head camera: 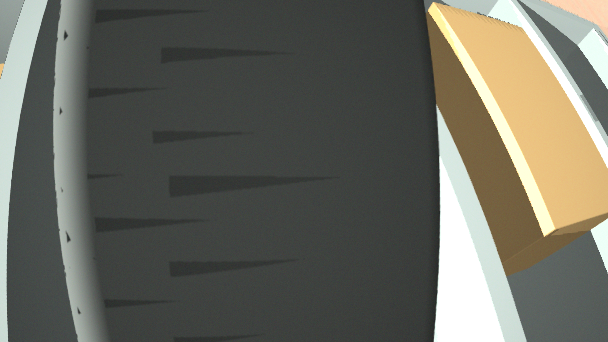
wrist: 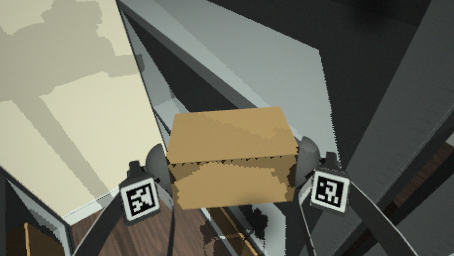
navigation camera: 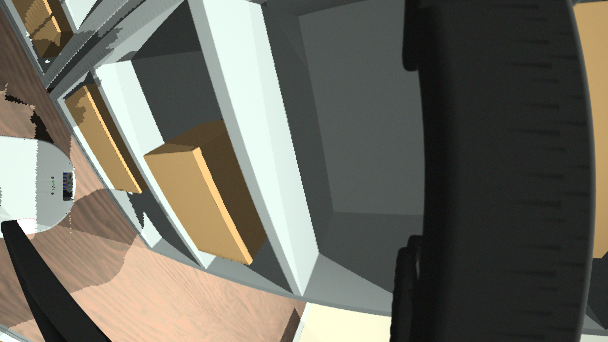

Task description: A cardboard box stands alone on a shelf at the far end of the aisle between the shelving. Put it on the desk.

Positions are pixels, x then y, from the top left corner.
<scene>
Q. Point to a cardboard box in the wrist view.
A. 235, 157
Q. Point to my gripper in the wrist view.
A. At 232, 160
</scene>
